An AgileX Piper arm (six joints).
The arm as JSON. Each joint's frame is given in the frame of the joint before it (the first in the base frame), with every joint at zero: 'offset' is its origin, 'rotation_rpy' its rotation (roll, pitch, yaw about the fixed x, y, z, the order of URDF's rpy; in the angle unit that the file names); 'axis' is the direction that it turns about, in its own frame. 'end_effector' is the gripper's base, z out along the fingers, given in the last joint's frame.
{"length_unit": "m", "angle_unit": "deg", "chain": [
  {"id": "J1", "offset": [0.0, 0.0, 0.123], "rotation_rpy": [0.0, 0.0, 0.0], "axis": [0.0, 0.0, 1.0]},
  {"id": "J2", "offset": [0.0, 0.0, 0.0], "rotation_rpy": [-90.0, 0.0, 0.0], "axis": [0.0, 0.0, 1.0]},
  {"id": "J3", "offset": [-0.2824, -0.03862, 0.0], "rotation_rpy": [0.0, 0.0, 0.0], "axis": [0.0, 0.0, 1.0]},
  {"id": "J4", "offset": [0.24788, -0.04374, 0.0], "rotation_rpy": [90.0, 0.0, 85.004], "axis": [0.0, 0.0, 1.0]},
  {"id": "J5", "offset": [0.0, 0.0, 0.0], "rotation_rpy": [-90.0, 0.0, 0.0], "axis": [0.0, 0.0, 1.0]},
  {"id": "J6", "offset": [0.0, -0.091, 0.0], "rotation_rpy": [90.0, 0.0, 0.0], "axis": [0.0, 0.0, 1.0]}
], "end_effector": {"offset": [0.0, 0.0, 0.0], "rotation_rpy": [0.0, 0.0, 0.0]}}
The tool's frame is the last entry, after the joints.
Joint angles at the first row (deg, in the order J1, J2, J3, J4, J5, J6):
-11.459 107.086 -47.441 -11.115 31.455 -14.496
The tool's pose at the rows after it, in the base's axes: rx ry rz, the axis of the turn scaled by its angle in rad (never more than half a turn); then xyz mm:
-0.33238, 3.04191, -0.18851, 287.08, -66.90, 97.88
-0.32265, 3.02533, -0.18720, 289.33, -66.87, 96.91
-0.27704, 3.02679, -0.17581, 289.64, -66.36, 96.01
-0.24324, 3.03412, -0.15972, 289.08, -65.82, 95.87
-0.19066, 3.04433, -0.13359, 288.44, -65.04, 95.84
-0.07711, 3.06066, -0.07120, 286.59, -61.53, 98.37
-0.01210, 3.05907, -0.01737, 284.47, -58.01, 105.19
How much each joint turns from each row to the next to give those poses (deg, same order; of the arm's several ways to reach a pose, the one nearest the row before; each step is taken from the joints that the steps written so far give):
0.001 0.573 -0.343 0.057 -2.177 -0.056
0.000 0.287 -0.116 0.229 -1.146 0.172
0.000 0.172 0.000 0.688 -0.229 1.145
-0.059 0.000 0.000 1.089 0.344 0.285
-0.113 0.000 -0.058 1.776 0.574 0.345
-0.001 -0.574 0.003 4.182 1.602 0.688
0.000 -1.489 0.171 3.725 1.547 -0.688

